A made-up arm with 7 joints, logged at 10 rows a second.
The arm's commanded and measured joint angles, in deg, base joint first. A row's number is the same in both.
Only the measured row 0 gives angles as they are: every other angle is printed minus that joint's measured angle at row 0.
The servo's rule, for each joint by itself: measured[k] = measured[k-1] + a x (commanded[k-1-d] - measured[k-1]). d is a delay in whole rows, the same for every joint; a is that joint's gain. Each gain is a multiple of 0.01, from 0.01 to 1. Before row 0 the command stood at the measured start. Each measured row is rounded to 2 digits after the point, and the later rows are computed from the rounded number. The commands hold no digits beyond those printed.
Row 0, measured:
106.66, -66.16, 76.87, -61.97, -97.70, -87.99, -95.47
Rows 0 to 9, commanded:
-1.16, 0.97, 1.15, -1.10, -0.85, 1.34, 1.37
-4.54, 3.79, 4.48, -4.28, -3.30, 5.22, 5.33
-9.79, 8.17, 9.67, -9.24, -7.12, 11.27, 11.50
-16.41, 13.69, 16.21, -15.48, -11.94, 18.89, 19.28
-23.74, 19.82, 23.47, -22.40, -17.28, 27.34, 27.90
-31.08, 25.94, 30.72, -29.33, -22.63, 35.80, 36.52
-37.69, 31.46, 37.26, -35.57, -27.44, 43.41, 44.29
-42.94, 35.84, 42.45, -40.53, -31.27, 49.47, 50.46
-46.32, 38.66, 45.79, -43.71, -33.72, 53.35, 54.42
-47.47, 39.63, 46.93, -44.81, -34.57, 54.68, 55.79
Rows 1 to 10, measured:
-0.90, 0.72, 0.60, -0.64, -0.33, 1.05, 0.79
-3.74, 2.99, 2.62, -2.75, -1.49, 4.30, 3.42
-8.46, 6.82, 6.29, -6.51, -3.69, 9.74, 8.11
-14.66, 11.90, 11.45, -11.71, -6.91, 16.88, 14.59
-21.74, 17.76, 17.70, -17.91, -10.95, 25.04, 22.31
-29.03, 23.81, 24.47, -24.53, -15.51, 33.43, 30.55
-35.78, 29.47, 31.12, -30.93, -20.16, 41.21, 38.52
-41.36, 34.18, 37.01, -36.50, -24.49, 47.65, 45.45
-45.23, 37.50, 41.58, -40.68, -28.09, 52.10, 50.65
-46.98, 39.08, 44.36, -43.08, -30.62, 54.11, 53.63
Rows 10 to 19, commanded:
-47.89, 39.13, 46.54, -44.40, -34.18, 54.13, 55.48
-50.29, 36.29, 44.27, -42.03, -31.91, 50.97, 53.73
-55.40, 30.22, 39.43, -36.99, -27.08, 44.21, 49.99
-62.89, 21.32, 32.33, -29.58, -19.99, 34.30, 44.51
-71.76, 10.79, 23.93, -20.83, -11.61, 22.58, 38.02
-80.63, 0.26, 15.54, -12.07, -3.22, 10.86, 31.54
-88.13, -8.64, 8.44, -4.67, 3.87, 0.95, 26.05
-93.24, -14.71, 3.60, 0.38, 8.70, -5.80, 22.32
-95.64, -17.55, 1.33, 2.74, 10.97, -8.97, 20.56
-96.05, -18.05, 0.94, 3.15, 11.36, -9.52, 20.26
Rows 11 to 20, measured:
-47.69, 39.12, 45.49, -43.85, -32.01, 54.13, 54.70
-49.72, 37.03, 44.86, -42.79, -31.97, 51.67, 54.14
-54.15, 31.99, 42.04, -39.43, -30.06, 45.85, 51.73
-60.97, 24.09, 36.99, -33.72, -26.13, 36.84, 47.54
-69.39, 14.25, 30.20, -26.24, -20.47, 25.72, 42.02
-78.16, 3.90, 22.58, -18.02, -13.74, 14.13, 35.94
-85.94, -5.38, 15.23, -10.28, -6.87, 3.85, 30.20
-91.63, -12.28, 9.18, -4.10, -0.80, -3.68, 25.63
-94.76, -16.18, 5.10, -0.13, 3.79, -7.81, 22.69
-95.77, -17.56, 2.94, 1.77, 6.74, -9.14, 21.28

